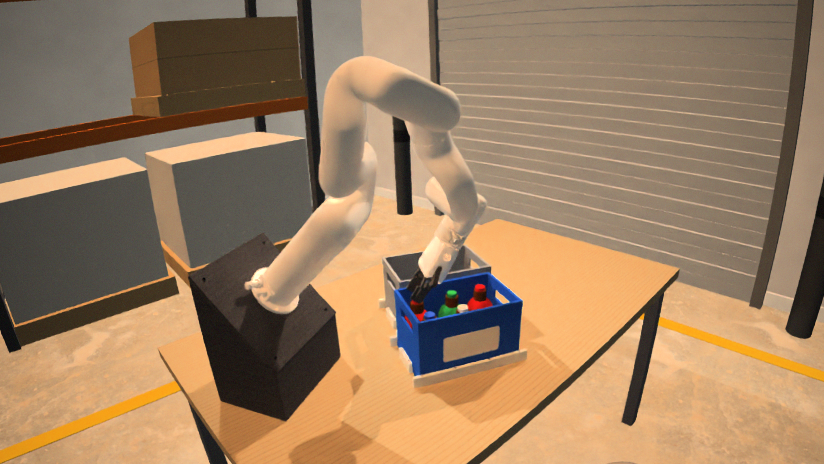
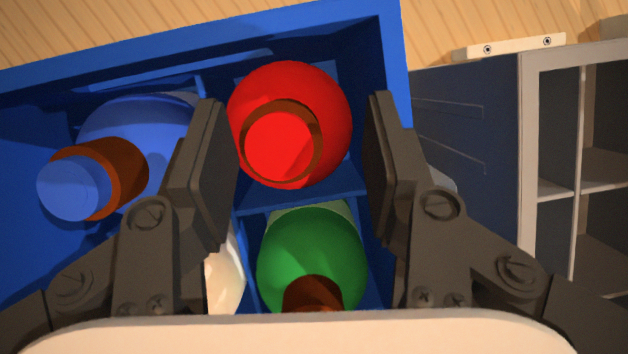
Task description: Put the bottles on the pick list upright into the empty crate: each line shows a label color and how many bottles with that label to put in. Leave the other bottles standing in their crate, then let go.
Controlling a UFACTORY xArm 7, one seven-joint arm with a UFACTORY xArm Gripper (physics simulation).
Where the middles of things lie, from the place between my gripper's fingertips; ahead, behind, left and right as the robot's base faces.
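Relative to the green bottle (image 2: pixel 311 259), my hand is 80 mm above it, 70 mm to the left of it and 70 mm short of it. Counted from my hand: cream rail (image 1: pixel 483 365) 150 mm below, 180 mm to the right, 10 mm behind; white-capped bottle (image 2: pixel 226 279) 80 mm below, 130 mm to the right, 20 mm ahead.
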